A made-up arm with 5 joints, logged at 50 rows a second.
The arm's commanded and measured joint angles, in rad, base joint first. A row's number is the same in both.
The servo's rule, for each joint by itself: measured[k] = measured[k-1] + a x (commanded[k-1-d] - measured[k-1]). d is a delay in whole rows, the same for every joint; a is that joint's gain. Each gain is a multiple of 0.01, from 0.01 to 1. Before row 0 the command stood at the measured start. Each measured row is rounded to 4 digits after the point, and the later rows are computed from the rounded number. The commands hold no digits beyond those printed.
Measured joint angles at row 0:
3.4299 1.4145 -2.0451 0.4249 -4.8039
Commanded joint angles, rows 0 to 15:
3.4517 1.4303 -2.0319 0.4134 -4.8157
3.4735 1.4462 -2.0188 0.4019 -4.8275
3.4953 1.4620 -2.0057 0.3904 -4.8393
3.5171 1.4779 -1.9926 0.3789 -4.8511
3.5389 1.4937 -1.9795 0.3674 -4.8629
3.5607 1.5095 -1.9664 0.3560 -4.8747
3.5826 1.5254 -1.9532 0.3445 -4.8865
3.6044 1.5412 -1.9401 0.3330 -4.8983
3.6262 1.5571 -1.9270 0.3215 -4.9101
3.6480 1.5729 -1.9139 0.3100 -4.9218
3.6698 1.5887 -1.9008 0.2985 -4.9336
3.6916 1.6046 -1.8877 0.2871 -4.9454
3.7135 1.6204 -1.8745 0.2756 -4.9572
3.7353 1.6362 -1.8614 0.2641 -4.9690
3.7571 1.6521 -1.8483 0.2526 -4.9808
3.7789 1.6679 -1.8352 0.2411 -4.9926
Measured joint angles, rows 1 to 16:
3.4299 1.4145 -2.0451 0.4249 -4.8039
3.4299 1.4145 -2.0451 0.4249 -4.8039
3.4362 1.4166 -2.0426 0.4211 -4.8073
3.4470 1.4204 -2.0381 0.4148 -4.8132
3.4610 1.4258 -2.0319 0.4067 -4.8208
3.4773 1.4326 -2.0244 0.3975 -4.8296
3.4952 1.4405 -2.0159 0.3876 -4.8393
3.5142 1.4495 -2.0065 0.3772 -4.8496
3.5340 1.4594 -1.9964 0.3664 -4.8603
3.5544 1.4700 -1.9857 0.3554 -4.8713
3.5752 1.4813 -1.9745 0.3442 -4.8826
3.5963 1.4932 -1.9630 0.3329 -4.8940
3.6176 1.5056 -1.9512 0.3215 -4.9055
3.6391 1.5185 -1.9391 0.3101 -4.9171
3.6607 1.5317 -1.9268 0.2987 -4.9287
3.6823 1.5453 -1.9144 0.2873 -4.9404
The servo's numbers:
d 2
a 0.29 0.13 0.19 0.33 0.29

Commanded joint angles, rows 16 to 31:
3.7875 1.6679 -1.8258 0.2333 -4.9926
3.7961 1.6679 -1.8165 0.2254 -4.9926
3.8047 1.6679 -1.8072 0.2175 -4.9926
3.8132 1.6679 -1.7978 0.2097 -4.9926
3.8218 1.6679 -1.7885 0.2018 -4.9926
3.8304 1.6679 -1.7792 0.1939 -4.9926
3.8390 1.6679 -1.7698 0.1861 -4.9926
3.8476 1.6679 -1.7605 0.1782 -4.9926
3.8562 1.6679 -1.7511 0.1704 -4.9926
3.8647 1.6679 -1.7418 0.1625 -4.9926
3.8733 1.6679 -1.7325 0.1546 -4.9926
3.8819 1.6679 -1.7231 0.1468 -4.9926
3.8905 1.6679 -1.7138 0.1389 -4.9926
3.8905 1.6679 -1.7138 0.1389 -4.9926
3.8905 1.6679 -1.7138 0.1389 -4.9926
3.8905 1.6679 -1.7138 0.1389 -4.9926
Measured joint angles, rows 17 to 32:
3.7040 1.5592 -1.9018 0.2758 -4.9521
3.7257 1.5733 -1.8891 0.2643 -4.9638
3.7436 1.5856 -1.8771 0.2541 -4.9722
3.7588 1.5963 -1.8656 0.2446 -4.9781
3.7721 1.6056 -1.8545 0.2357 -4.9823
3.7840 1.6137 -1.8437 0.2271 -4.9853
3.7950 1.6207 -1.8332 0.2188 -4.9874
3.8053 1.6268 -1.8229 0.2106 -4.9889
3.8151 1.6321 -1.8128 0.2025 -4.9900
3.8245 1.6368 -1.8029 0.1945 -4.9908
3.8337 1.6408 -1.7931 0.1865 -4.9913
3.8427 1.6443 -1.7834 0.1786 -4.9917
3.8516 1.6474 -1.7737 0.1707 -4.9920
3.8604 1.6501 -1.7641 0.1628 -4.9922
3.8691 1.6524 -1.7545 0.1549 -4.9923
3.8753 1.6544 -1.7468 0.1496 -4.9924

